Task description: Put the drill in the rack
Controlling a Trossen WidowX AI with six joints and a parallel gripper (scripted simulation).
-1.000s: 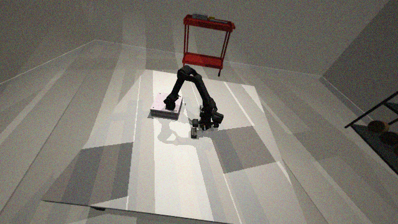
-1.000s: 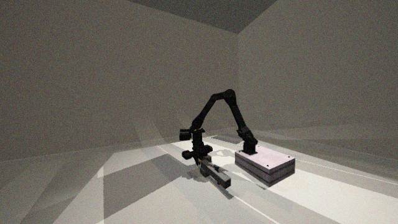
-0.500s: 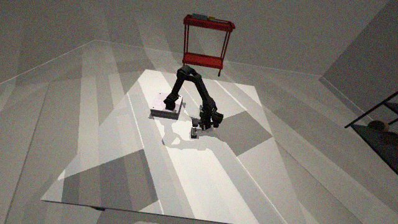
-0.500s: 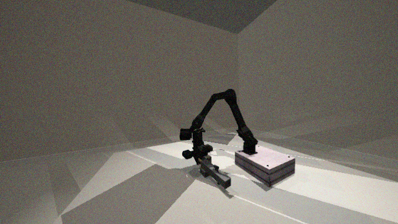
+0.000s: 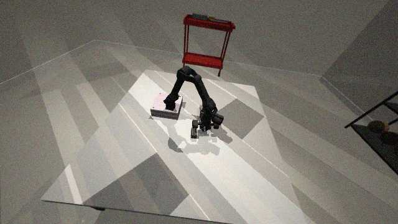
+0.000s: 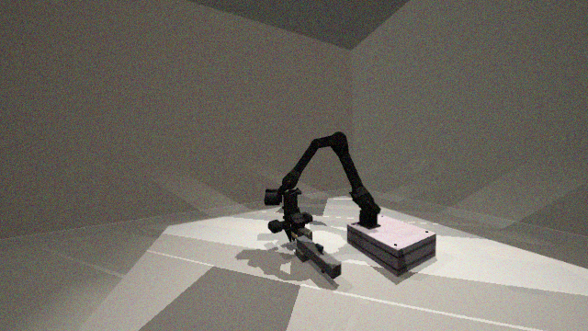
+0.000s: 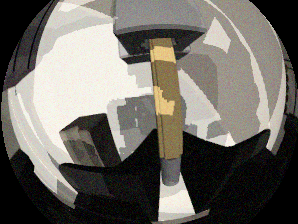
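Now: gripper tip 70 mm past the rack and 30 mm to the left of it. Also, from my gripper tip: small key 170 mm to the left, 40 mm behind, 30 mm above; then drill 40 mm to the left, 30 mm above, 10 mm behind.
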